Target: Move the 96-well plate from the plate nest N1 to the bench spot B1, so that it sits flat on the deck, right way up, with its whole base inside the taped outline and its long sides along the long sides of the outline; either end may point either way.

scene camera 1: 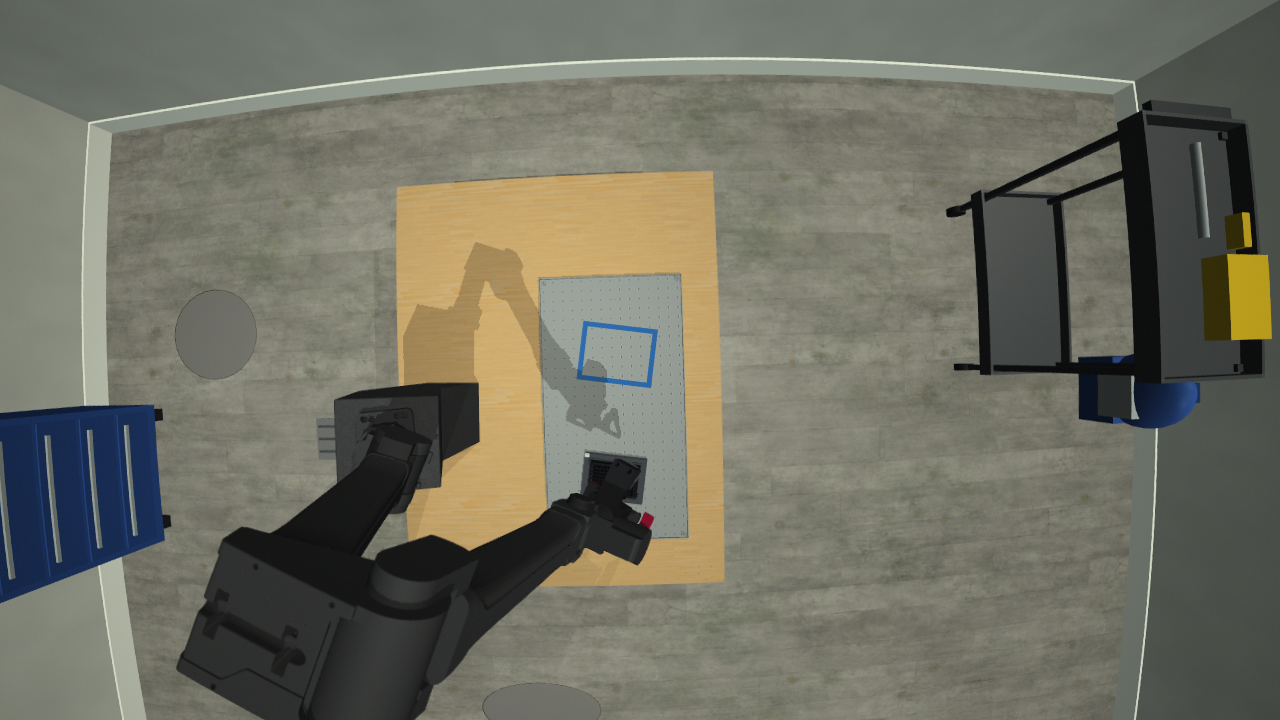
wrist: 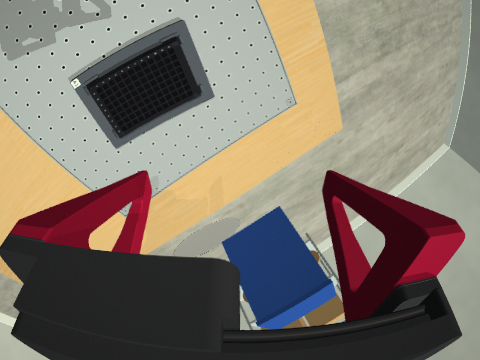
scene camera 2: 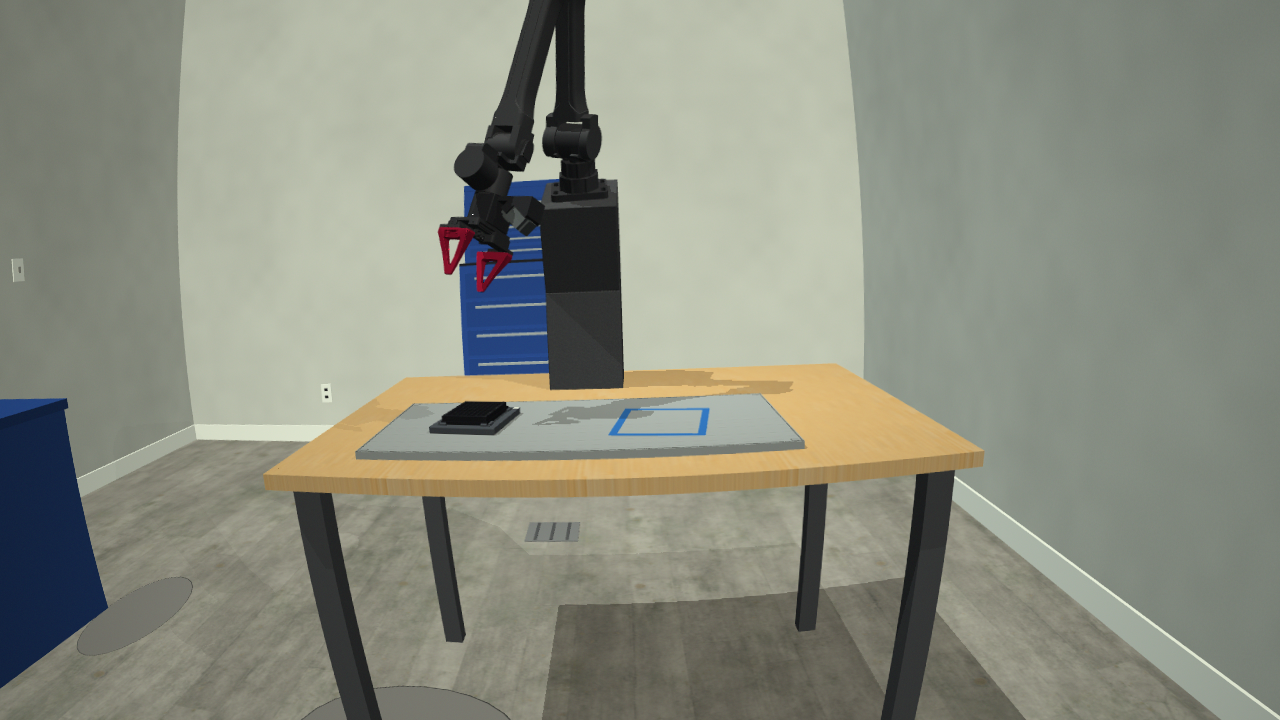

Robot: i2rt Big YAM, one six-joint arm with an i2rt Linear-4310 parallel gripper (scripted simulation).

Observation:
The pictures show: my gripper, a black 96-well plate and a dark plate nest.
My gripper is seen too in the wrist view.

